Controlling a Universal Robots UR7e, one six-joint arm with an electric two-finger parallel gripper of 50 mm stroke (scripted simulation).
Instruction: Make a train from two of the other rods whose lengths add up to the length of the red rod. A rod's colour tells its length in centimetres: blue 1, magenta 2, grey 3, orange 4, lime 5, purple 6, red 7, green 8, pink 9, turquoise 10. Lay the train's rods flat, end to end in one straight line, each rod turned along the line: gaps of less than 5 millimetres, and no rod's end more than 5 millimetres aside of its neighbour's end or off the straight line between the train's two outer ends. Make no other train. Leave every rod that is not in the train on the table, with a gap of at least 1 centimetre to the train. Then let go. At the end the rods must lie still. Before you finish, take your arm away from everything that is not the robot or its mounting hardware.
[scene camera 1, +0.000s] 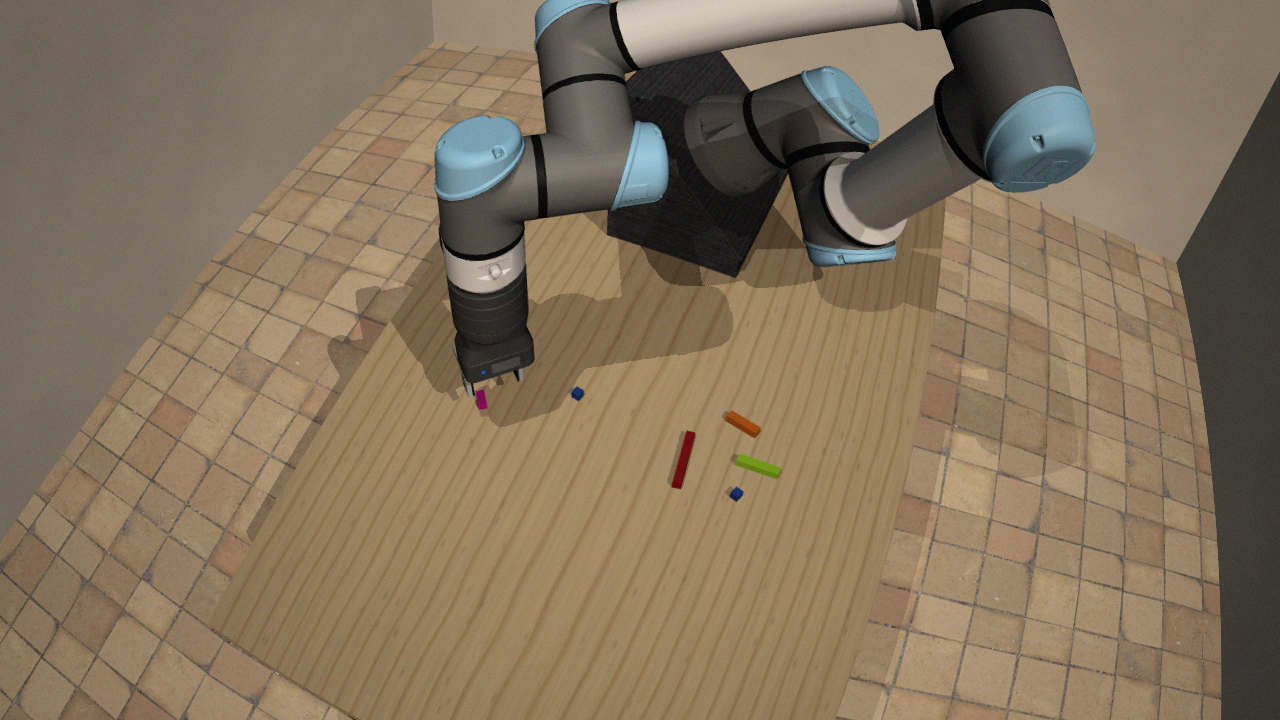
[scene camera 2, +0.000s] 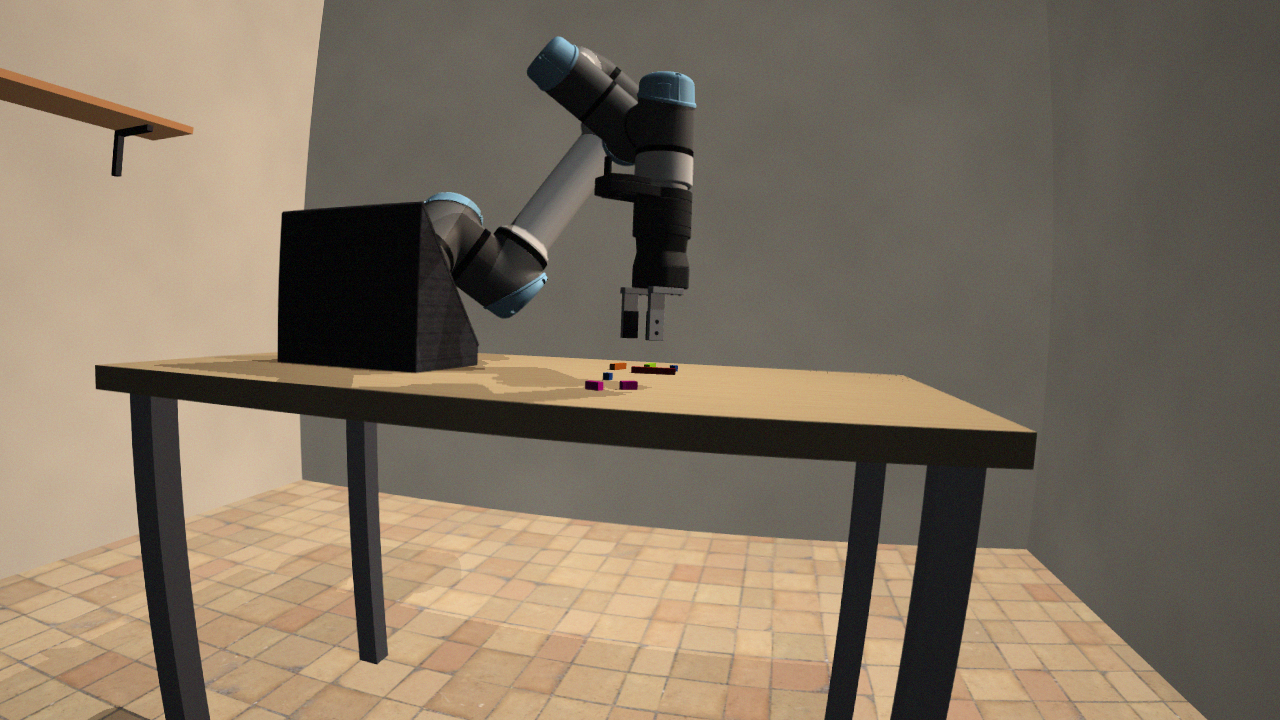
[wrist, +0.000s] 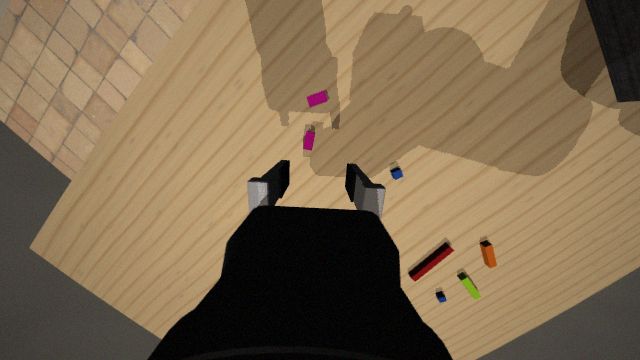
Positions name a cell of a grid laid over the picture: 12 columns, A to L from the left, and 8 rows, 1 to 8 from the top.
My gripper shows in scene camera 1 (E5), in scene camera 2 (G4) and in the wrist view (F4).
